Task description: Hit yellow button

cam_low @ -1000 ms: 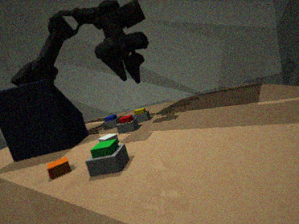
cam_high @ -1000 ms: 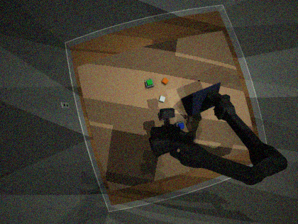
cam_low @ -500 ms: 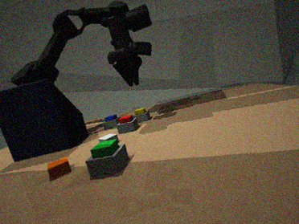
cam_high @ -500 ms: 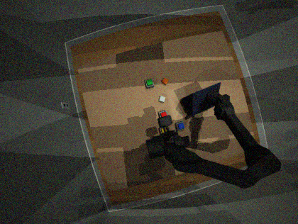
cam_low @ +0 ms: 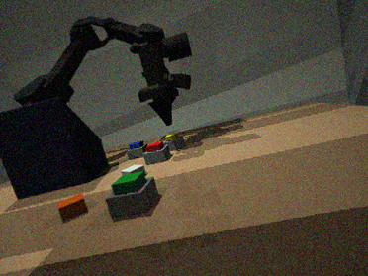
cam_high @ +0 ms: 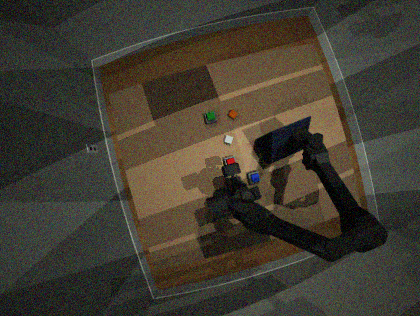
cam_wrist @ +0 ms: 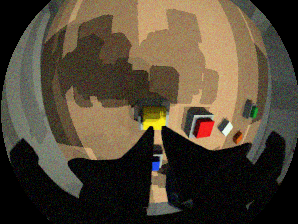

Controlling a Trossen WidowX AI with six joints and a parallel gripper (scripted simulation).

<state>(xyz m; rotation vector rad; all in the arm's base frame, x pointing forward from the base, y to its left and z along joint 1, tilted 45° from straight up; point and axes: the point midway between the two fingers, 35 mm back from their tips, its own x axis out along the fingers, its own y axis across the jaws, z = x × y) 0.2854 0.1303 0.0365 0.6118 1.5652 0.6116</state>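
The yellow button is 3 cm below my gripper tip. Round my gripper tip: blue button: 11 cm behind, 3 cm below; then red button: 9 cm to the right, 3 cm below, 3 cm behind; then white block: 19 cm to the right, 6 cm below, 5 cm behind.
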